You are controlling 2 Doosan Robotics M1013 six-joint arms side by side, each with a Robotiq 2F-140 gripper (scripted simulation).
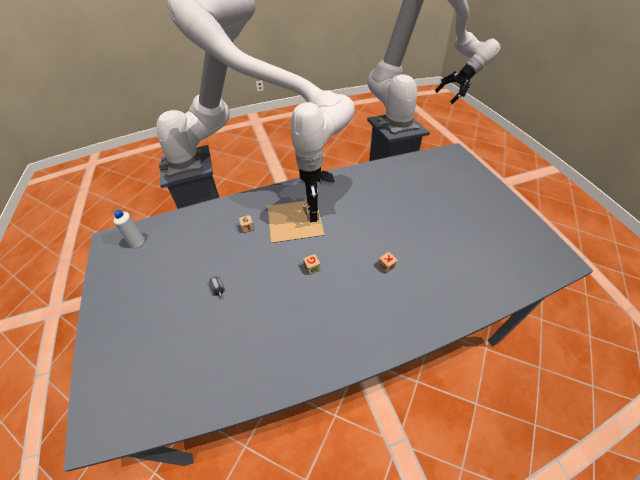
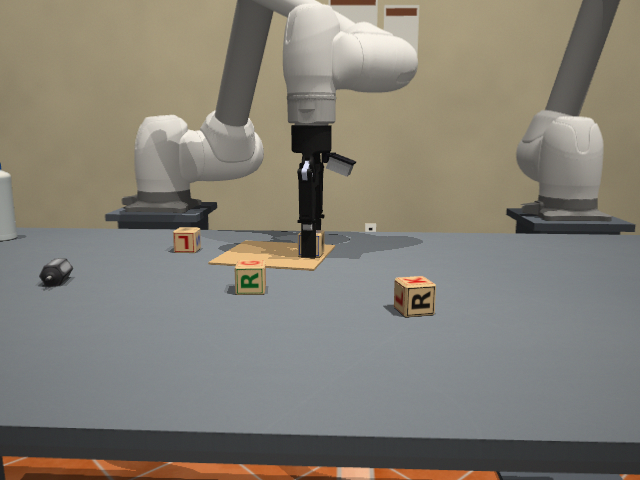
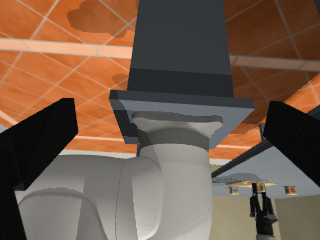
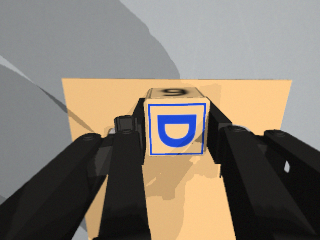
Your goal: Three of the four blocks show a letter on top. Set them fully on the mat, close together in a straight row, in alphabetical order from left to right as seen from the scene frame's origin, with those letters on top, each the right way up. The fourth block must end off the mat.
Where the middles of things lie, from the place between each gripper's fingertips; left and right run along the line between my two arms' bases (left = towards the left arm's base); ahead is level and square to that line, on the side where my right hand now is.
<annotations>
Right now the d block [image 4: 176, 119] is 10 mm below my right hand. Also, from my right hand: g block [image 2: 250, 275] 240 mm ahead, 70 mm to the right, 20 mm below; k block [image 2: 413, 296] 310 mm ahead, 180 mm to the left, 20 mm below; mat [image 2: 279, 255] 10 mm behind, 70 mm to the right, 40 mm below.
I see my left gripper 98 cm to the left of the d block, 63 cm short of it and 9 cm above it. Also, from my left hand: g block: 105 cm to the right, 87 cm ahead, 10 cm below; k block: 94 cm ahead, 80 cm to the right, 10 cm below; mat: 105 cm to the right, 62 cm ahead, 12 cm below.
</annotations>
